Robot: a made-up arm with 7 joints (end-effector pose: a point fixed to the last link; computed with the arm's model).
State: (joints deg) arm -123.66 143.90 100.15 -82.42 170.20 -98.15 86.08
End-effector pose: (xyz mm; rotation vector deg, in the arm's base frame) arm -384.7 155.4 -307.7 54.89 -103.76 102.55
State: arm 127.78 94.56 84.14 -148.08 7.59 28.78 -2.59
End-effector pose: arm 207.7 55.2 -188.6 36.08 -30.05 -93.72
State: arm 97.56 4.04 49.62 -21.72 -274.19 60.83 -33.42
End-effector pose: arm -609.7 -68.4 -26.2 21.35 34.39 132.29
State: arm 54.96 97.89 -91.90 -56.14 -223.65 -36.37 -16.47
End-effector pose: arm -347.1 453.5 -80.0 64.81 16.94 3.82
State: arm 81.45 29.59 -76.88 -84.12 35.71 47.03 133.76
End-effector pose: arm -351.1 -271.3 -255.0 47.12 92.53 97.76
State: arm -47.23 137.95 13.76 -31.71 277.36 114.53 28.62
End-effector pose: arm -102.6 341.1 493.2 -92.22 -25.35 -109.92
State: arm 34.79 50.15 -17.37 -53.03 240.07 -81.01 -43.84
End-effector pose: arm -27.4 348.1 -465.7 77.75 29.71 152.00
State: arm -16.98 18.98 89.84 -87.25 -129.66 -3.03 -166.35
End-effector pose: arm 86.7 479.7 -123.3 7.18 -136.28 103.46
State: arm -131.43 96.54 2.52 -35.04 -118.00 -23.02 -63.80
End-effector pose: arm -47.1 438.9 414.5 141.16 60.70 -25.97
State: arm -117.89 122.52 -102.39 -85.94 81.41 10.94 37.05
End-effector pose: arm 332.3 326.4 199.4 -1.11 -99.99 22.98
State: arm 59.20 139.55 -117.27 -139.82 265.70 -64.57 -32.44
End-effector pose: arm -302.8 93.5 20.0 -134.96 -61.06 -63.27
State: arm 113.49 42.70 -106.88 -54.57 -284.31 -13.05 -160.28
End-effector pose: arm -481.2 -192.3 259.2 -109.10 -15.75 -79.92
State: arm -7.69 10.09 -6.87 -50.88 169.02 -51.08 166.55
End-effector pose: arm 359.5 38.0 -460.6 20.26 -4.37 -28.51
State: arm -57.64 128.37 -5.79 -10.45 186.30 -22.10 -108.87
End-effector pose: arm -133.2 499.9 333.4 71.98 -115.96 98.14
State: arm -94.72 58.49 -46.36 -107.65 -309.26 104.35 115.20
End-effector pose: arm 275.6 -239.6 240.9 -16.63 -62.42 50.86
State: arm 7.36 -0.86 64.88 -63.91 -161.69 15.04 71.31
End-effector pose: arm 83.1 320.7 -453.4 75.61 -5.22 -21.01
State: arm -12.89 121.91 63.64 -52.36 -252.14 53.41 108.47
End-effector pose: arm 49.7 269.3 514.8 -114.68 -65.31 66.84
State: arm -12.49 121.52 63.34 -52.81 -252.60 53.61 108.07
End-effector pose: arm 55.3 270.0 513.0 -113.27 -65.83 67.66
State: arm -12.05 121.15 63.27 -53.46 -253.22 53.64 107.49
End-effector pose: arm 60.2 269.1 511.7 -111.74 -66.76 67.97
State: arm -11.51 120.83 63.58 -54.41 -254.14 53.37 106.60
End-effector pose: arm 64.0 265.5 511.3 -109.99 -68.44 67.47
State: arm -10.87 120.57 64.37 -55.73 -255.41 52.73 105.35
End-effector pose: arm 66.3 258.5 512.0 -108.03 -70.98 65.94
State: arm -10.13 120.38 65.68 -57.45 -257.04 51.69 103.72
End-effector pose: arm 66.7 247.8 513.7 -105.83 -74.44 63.24
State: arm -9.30 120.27 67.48 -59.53 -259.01 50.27 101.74
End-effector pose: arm 65.0 233.6 516.2 -103.41 -78.73 59.39
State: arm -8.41 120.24 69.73 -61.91 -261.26 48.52 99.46
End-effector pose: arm 60.7 216.2 519.1 -100.81 -83.72 54.44
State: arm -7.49 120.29 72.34 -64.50 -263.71 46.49 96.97
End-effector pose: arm 53.9 196.6 521.9 -98.10 -89.19 48.55
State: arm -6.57 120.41 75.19 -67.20 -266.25 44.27 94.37
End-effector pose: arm 44.8 175.4 524.0 -95.34 -94.89 41.96
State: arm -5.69 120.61 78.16 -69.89 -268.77 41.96 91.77
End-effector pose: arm 33.7 153.8 525.2 -92.61 -100.57 34.94
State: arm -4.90 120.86 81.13 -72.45 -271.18 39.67 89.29
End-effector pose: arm 21.0 132.9 525.3 -90.06 -105.99 27.83
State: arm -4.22 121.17 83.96 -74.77 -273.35 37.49 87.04
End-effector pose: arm 7.7 113.6 524.4 -87.79 -110.91 20.97
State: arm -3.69 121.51 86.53 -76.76 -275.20 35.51 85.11
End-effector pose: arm -5.6 96.7 522.7 -85.93 -115.15 14.66
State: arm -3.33 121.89 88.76 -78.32 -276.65 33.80 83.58
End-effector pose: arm -18.2 82.7 520.7 -84.64 -118.58 9.18
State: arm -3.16 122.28 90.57 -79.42 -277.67 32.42 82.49
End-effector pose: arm -29.6 72.0 518.8 -83.96 -121.13 4.72
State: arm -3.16 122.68 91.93 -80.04 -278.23 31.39 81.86
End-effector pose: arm -39.2 64.5 517.5 -83.94 -122.75 1.39
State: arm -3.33 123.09 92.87 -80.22 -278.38 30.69 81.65
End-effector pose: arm -47.3 59.9 516.9 -84.53 -123.55 -0.87
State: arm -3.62 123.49 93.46 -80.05 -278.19 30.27 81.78
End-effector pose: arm -53.8 57.7 517.0 -85.62 -123.64 -2.24
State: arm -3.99 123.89 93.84 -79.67 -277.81 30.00 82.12
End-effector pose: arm -59.5 56.9 517.5 -87.00 -123.34 -3.09
